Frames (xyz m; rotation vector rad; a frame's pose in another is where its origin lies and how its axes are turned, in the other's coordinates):
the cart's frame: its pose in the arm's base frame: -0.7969 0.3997 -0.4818 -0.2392 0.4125 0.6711
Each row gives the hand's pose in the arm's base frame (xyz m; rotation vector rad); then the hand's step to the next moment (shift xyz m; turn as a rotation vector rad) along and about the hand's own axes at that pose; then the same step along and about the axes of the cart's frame.
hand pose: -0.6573 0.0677 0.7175 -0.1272 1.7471 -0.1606
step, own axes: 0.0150 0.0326 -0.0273 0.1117 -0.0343 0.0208
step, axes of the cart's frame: 0.0029 0.0434 -0.0119 0.0171 -0.0325 -0.1129
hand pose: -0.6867 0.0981 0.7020 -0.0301 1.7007 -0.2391
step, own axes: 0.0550 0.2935 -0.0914 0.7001 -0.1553 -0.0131
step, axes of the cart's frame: 0.1573 0.2697 -0.0021 0.0526 -0.0580 -0.7130
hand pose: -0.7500 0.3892 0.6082 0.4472 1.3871 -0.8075
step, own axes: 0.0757 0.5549 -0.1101 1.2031 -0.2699 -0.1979
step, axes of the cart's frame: 0.5506 0.1307 0.0745 0.0836 0.0746 -1.2437
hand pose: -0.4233 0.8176 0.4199 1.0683 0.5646 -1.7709
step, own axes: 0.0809 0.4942 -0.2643 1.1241 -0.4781 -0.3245
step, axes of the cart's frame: 0.4229 -0.3764 -0.0072 0.1279 0.3253 -1.2146
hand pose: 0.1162 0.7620 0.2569 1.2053 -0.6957 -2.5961
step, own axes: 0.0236 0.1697 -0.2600 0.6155 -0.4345 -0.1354
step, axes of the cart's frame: 0.0270 -0.2935 -0.1003 0.1675 0.3266 -0.6717
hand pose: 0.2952 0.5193 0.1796 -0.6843 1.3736 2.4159
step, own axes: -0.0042 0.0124 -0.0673 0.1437 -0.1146 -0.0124
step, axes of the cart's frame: -0.0164 -0.0574 -0.0337 0.0531 0.0934 -0.1496
